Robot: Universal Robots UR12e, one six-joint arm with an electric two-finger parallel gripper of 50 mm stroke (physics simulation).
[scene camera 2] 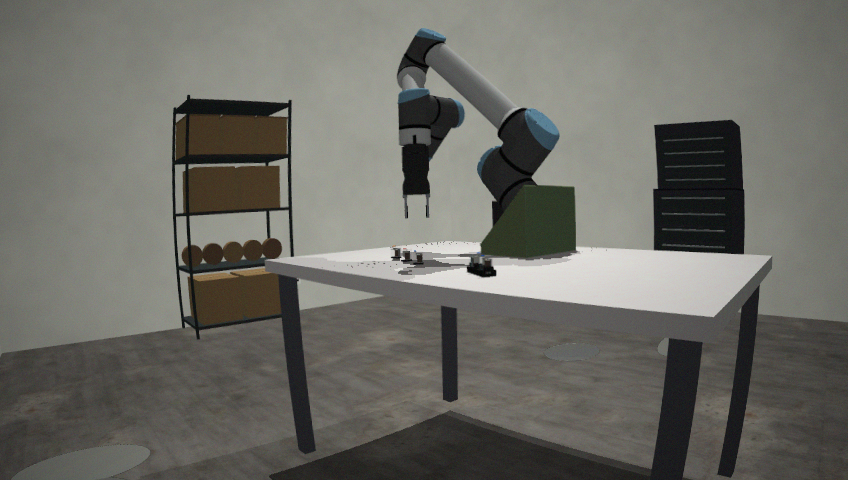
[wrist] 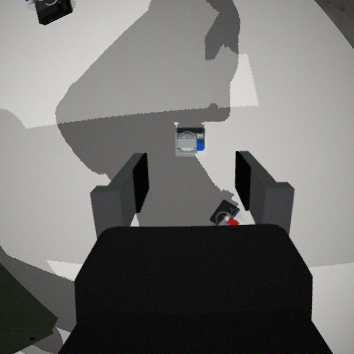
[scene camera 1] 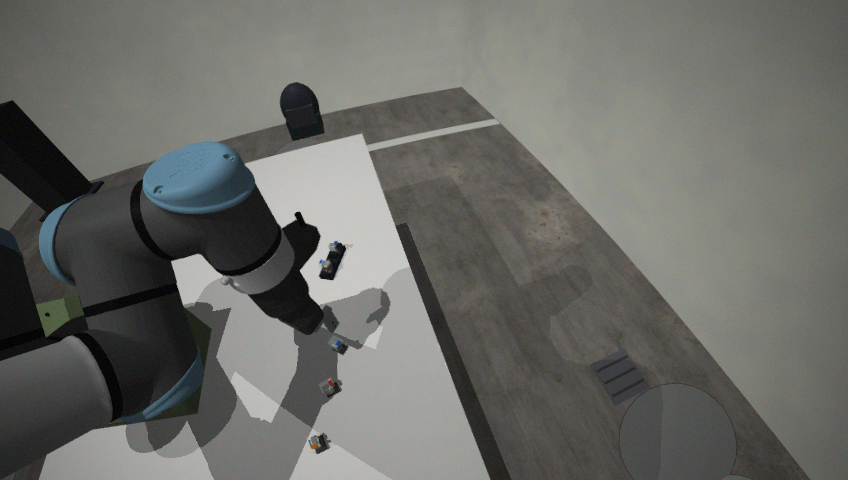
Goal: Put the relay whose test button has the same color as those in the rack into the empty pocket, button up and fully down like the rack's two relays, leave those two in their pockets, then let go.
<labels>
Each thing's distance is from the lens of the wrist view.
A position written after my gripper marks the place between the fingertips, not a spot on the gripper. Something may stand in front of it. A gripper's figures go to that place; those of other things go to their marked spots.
my gripper [wrist: 191, 169]: 0.17 m
blue-button relay [wrist: 189, 141]: 0.26 m
</labels>
